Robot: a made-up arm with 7 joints. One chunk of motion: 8 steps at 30 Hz.
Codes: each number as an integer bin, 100 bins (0 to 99) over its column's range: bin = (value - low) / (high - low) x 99, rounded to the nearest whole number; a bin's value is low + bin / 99 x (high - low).
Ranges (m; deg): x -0.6..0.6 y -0.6..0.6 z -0.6..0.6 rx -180..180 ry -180..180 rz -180..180
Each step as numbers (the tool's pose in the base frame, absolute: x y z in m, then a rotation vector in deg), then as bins.
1 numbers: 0.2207 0.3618 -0.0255 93.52 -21.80 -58.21
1 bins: 68 79 47 75 44 33
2 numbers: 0.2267 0.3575 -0.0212 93.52 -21.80 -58.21
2 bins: 68 79 48 75 44 33
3 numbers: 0.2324 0.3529 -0.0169 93.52 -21.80 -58.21
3 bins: 69 79 48 75 44 33
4 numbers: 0.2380 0.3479 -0.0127 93.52 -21.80 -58.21
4 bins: 69 78 48 75 44 33
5 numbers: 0.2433 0.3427 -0.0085 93.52 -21.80 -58.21
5 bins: 70 78 49 75 44 33
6 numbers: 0.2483 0.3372 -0.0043 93.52 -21.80 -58.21
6 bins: 70 77 49 75 44 33
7 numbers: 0.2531 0.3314 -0.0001 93.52 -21.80 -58.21
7 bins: 70 77 49 75 44 33
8 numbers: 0.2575 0.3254 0.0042 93.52 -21.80 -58.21
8 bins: 71 76 50 75 44 33
